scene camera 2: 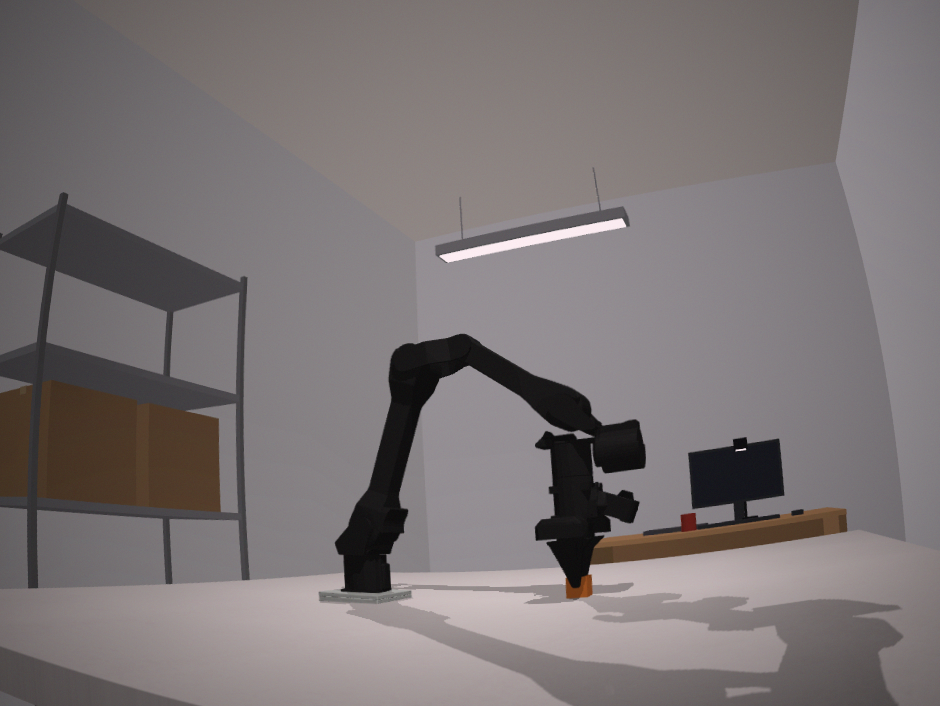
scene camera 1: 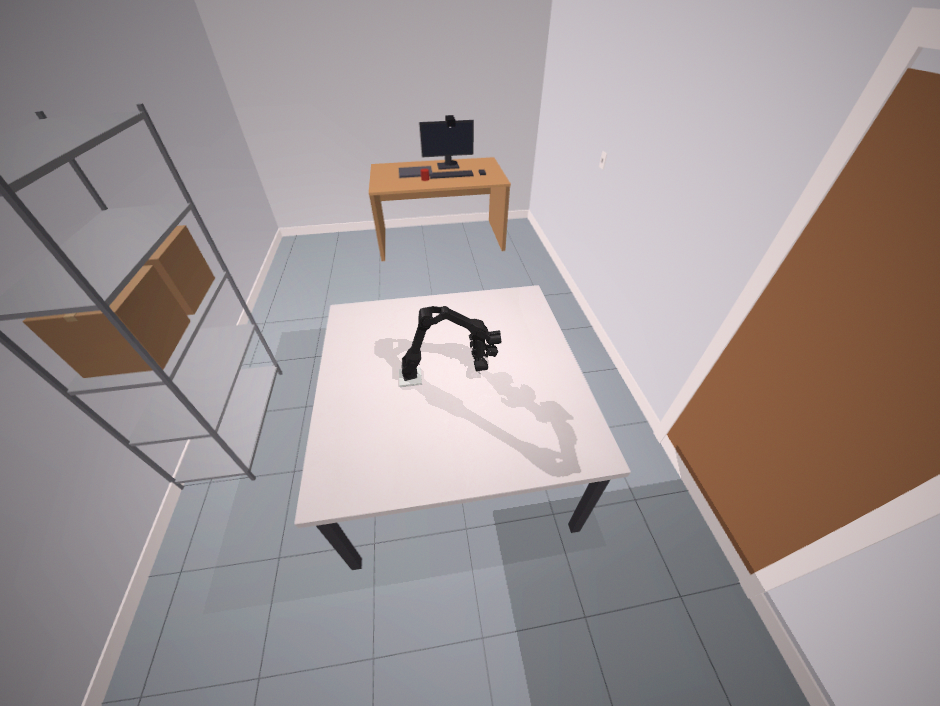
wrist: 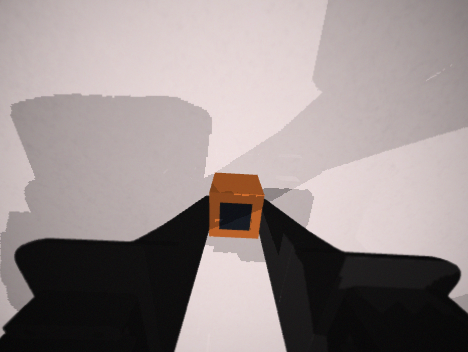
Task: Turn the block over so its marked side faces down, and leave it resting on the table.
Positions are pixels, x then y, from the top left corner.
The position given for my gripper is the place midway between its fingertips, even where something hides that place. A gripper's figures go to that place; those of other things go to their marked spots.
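A block [wrist: 236, 200] sits 0.10 m from the lens. My gripper [wrist: 235, 203], which I can see here too, is 0.12 m from the lens.
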